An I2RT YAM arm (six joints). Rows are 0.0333 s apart.
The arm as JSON. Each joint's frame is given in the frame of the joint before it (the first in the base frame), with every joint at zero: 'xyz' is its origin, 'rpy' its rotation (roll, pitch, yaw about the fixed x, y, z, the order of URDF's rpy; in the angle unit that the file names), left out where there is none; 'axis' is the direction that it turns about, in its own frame. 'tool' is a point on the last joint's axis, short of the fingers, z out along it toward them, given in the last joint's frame.
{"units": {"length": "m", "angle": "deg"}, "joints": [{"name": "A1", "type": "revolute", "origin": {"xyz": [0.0, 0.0, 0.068]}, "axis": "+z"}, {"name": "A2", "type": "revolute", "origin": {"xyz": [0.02, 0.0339, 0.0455]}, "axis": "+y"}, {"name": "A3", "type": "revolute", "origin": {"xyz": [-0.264, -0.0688, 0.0]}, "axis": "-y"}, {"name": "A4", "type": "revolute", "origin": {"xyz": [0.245, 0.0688, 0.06]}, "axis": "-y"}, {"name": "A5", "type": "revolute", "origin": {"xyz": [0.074, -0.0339, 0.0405]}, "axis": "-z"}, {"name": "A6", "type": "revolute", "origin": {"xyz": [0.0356, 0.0, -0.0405]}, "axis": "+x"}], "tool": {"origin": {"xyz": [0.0, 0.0, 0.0], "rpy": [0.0, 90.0, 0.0]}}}
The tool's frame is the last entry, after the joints.
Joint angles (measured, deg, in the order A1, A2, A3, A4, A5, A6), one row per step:
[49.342, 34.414, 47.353, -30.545, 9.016, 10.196]
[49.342, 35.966, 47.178, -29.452, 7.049, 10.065]
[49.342, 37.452, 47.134, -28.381, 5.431, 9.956]
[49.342, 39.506, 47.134, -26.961, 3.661, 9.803]
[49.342, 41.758, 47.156, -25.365, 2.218, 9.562]
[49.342, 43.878, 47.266, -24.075, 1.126, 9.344]
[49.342, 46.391, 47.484, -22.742, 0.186, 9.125]
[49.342, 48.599, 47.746, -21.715, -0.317, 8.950]
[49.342, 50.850, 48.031, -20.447, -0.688, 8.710]
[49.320, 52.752, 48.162, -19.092, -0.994, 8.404]
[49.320, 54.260, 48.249, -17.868, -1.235, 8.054]
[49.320, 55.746, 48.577, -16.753, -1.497, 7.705]
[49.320, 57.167, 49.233, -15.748, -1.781, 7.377]
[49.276, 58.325, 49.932, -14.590, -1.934, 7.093]
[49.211, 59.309, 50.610, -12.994, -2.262, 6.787]
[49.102, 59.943, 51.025, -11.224, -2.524, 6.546]
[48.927, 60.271, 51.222, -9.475, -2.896, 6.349]
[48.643, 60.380, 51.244, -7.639, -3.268, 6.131]
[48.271, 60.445, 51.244, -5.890, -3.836, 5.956]
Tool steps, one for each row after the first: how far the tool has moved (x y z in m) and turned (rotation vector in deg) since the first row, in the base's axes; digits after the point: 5 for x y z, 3 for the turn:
[0.00379, 0.00627, -0.00220, -0.181, 0.791, 1.911]
[0.00738, 0.01199, -0.00372, -0.272, 1.407, 3.481]
[0.01243, 0.01955, -0.00585, -0.478, 2.159, 5.203]
[0.01813, 0.02756, -0.00834, -0.799, 2.784, 6.640]
[0.02344, 0.03478, -0.01088, -1.227, 3.408, 7.733]
[0.02973, 0.04300, -0.01414, -1.849, 4.172, 8.678]
[0.03529, 0.04995, -0.01721, -2.500, 4.833, 9.195]
[0.04109, 0.05707, -0.02020, -3.063, 5.265, 9.615]
[0.04618, 0.06315, -0.02319, -3.483, 5.438, 9.980]
[0.05020, 0.06807, -0.02559, -3.793, 5.408, 10.327]
[0.05413, 0.07288, -0.02679, -3.988, 5.272, 10.695]
[0.05790, 0.07755, -0.02610, -3.967, 4.950, 11.079]
[0.06138, 0.08146, -0.02404, -3.630, 4.293, 11.282]
[0.06465, 0.08516, -0.02075, -2.860, 3.229, 11.636]
[0.06727, 0.08773, -0.01746, -1.888, 1.996, 11.858]
[0.06921, 0.08919, -0.01436, -0.825, 0.758, 12.099]
[0.07093, 0.08966, -0.01130, 0.302, -0.603, 12.234]
[0.07263, 0.08970, -0.00833, 1.438, -1.866, 12.452]

